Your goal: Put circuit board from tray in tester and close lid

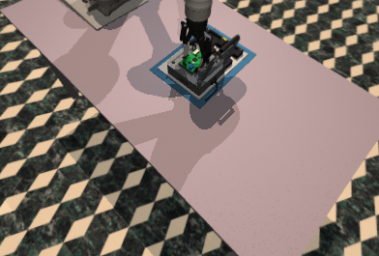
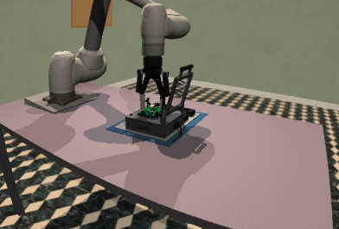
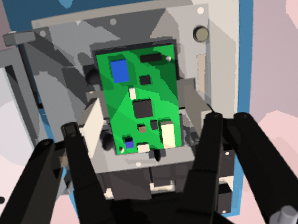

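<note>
The green circuit board is 2 cm below my hand. Round my hand: clear lid 12 cm ahead, 1 cm to the right, 9 cm above; black tester 4 cm ahead, 4 cm to the left, 2 cm above.
</note>
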